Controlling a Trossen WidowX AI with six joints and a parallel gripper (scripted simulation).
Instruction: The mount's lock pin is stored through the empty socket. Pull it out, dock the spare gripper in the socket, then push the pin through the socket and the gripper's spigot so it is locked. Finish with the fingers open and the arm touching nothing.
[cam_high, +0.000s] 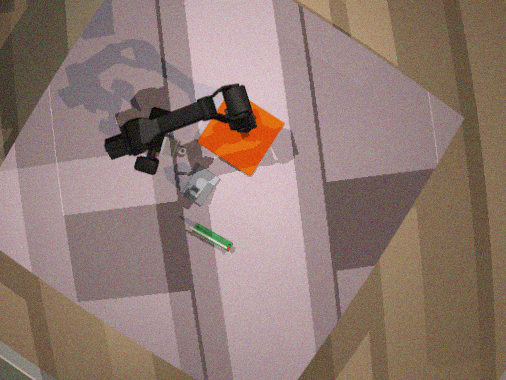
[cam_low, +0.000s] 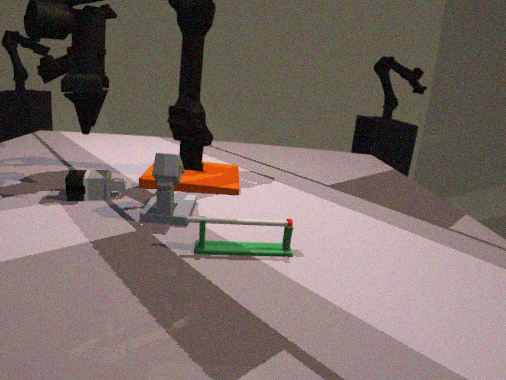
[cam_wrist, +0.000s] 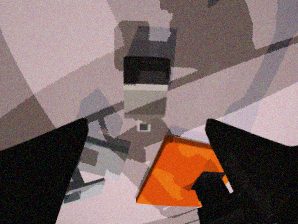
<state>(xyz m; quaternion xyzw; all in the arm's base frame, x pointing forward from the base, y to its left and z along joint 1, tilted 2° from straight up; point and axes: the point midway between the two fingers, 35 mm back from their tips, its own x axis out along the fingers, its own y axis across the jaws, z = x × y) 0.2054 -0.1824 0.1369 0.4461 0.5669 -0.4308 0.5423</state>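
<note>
Right now my gripper tip is 110 mm above the spare gripper and 10 mm to the right of it. The rest, counted from my gripper tip: green rack: 280 mm to the left, 190 mm ahead, 100 mm below; then grey mount: 160 mm to the left, 80 mm below, 70 mm ahead.
</note>
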